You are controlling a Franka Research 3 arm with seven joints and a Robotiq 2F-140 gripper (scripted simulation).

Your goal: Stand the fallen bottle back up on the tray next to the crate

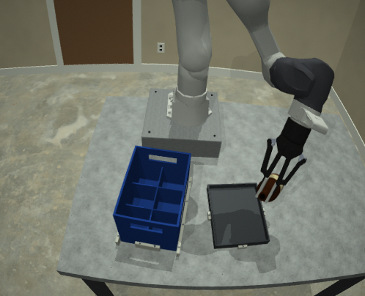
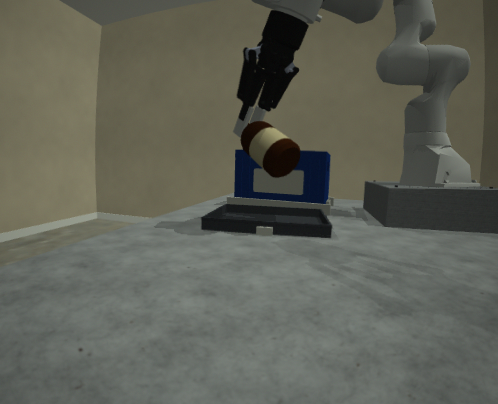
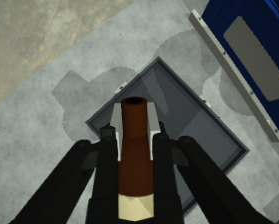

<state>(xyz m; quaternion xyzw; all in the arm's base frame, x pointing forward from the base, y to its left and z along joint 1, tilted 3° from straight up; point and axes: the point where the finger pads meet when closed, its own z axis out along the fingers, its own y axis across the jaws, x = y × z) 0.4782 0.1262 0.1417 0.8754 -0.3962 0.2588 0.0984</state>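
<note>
My hand is 30 mm past the brown bottle, 30 mm to the right of it and 40 mm above it. The rest, counted from my hand: blue crate (110 mm behind, 310 mm to the right, 140 mm below); then dark grey tray (50 mm behind, 30 mm to the right, 210 mm below).
</note>
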